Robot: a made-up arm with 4 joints. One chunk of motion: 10 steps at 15 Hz.
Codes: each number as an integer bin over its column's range. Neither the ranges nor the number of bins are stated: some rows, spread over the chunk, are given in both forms.
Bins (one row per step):
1: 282 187 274 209 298 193
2: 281 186 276 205 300 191
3: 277 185 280 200 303 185
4: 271 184 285 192 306 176
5: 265 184 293 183 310 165
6: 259 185 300 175 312 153
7: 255 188 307 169 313 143
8: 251 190 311 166 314 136
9: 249 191 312 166 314 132
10: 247 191 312 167 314 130
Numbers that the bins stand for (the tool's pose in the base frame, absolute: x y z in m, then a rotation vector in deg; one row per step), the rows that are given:
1: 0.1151 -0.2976 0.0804 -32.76 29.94 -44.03
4: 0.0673 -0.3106 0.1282 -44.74 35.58 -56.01
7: -0.0022 -0.2932 0.2237 -60.94 40.51 -79.26
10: -0.0369 -0.2802 0.2455 -62.35 41.21 -88.41
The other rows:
2: 0.1108 -0.3019 0.0891 -35.58 31.35 -45.44
3: 0.0934 -0.3063 0.1064 -39.10 33.46 -49.67
5: 0.0413 -0.3106 0.1629 -51.08 38.40 -63.76
6: 0.0152 -0.3063 0.1933 -56.71 39.80 -72.21
8: -0.0195 -0.2846 0.2411 -63.05 41.21 -84.19
9: -0.0282 -0.2802 0.2455 -63.05 41.21 -87.01

